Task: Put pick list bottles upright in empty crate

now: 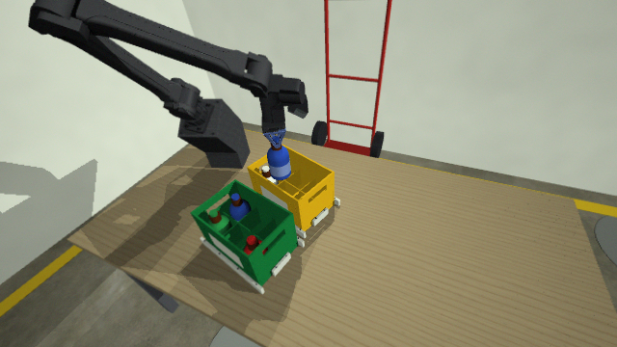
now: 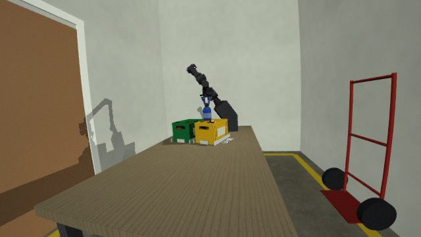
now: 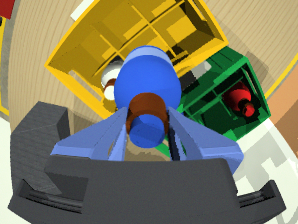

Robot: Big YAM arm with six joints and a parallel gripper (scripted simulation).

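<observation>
The yellow crate is 24 cm below my hand, 4 cm to the left of it and 1 cm ahead of it. The rest, counted from my hand: white-labelled bottle 23 cm below, 9 cm behind, 4 cm to the left; green crate 24 cm below, 19 cm to the right, 7 cm behind; green-label bottle 23 cm below, 20 cm to the right, 16 cm behind.
</observation>
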